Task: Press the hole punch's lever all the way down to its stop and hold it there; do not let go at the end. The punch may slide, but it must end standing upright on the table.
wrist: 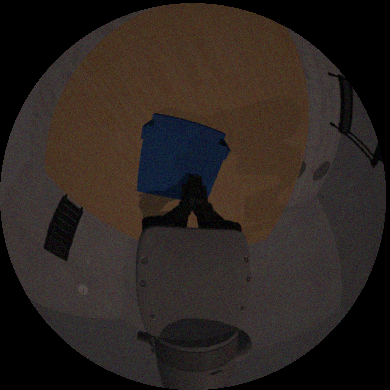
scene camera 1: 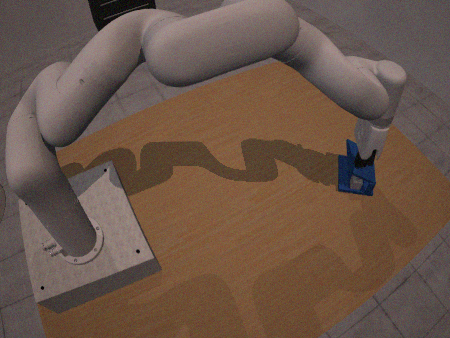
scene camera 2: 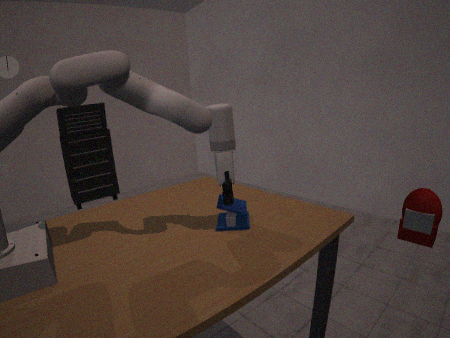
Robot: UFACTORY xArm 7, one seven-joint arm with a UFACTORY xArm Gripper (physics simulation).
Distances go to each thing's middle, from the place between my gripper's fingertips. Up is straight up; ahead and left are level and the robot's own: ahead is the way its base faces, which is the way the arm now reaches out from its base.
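Scene:
Blue lever (wrist: pixel 167 157): my hand 2 cm short of it, 2 cm above, 1 cm to the right. Blue hole punch (scene camera 1: pixel 346 182), from my hand: 1 cm to the left, 4 cm below, 2 cm ahead.

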